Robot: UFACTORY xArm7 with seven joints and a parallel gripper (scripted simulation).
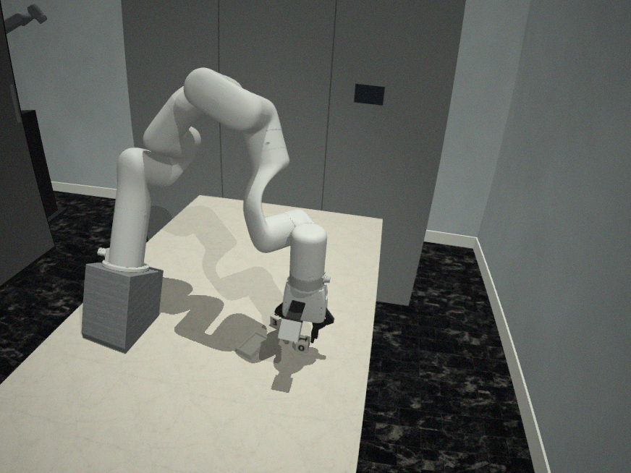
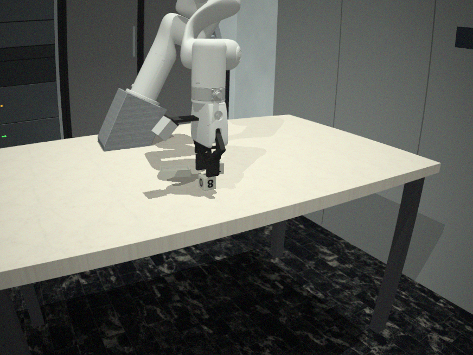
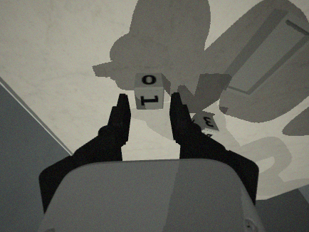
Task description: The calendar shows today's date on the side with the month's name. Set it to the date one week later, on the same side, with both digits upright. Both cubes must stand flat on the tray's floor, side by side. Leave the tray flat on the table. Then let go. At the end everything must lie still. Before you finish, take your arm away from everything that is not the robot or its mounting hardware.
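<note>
Now: the digit cube 40 mm below my hand. From my hand the other things lie so: tray: 120 mm behind, 50 mm below, 10 mm to the right.
</note>
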